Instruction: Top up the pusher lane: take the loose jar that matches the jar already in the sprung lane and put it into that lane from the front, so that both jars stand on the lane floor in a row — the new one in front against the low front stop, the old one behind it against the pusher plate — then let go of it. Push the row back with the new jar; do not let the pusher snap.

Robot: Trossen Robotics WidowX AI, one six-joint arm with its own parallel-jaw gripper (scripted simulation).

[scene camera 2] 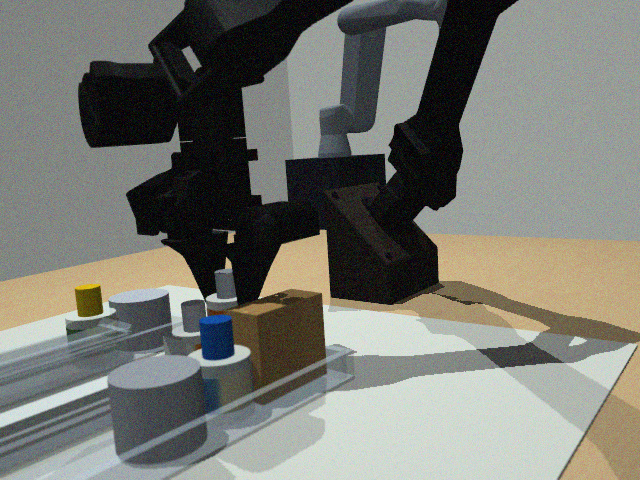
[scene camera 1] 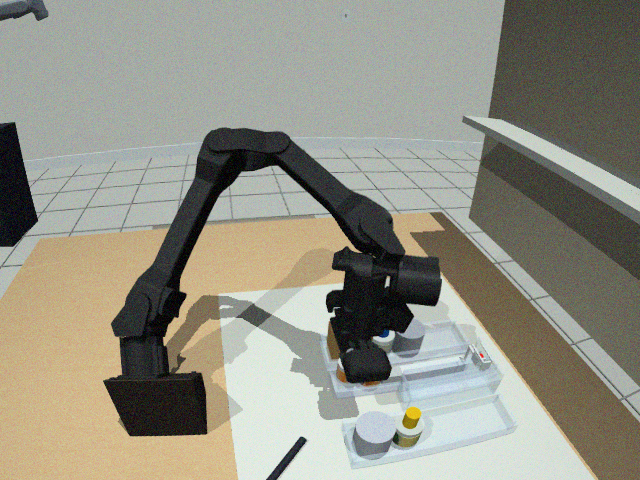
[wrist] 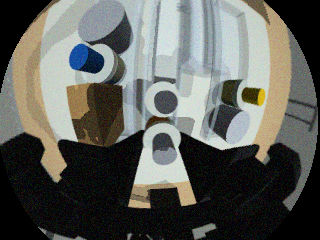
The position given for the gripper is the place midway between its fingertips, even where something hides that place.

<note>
In view: the gripper [scene camera 2: 230,313], a brown box [scene camera 2: 285,333], a grey cylinder [scene camera 2: 149,397], a grey cylinder [scene camera 2: 145,309] and a clear sprung lane [scene camera 1: 429,385].
The brown box is seen too in the wrist view [wrist: 96,109]. The gripper shows as well in scene camera 1 [scene camera 1: 348,369] and in the wrist view [wrist: 160,134].
</note>
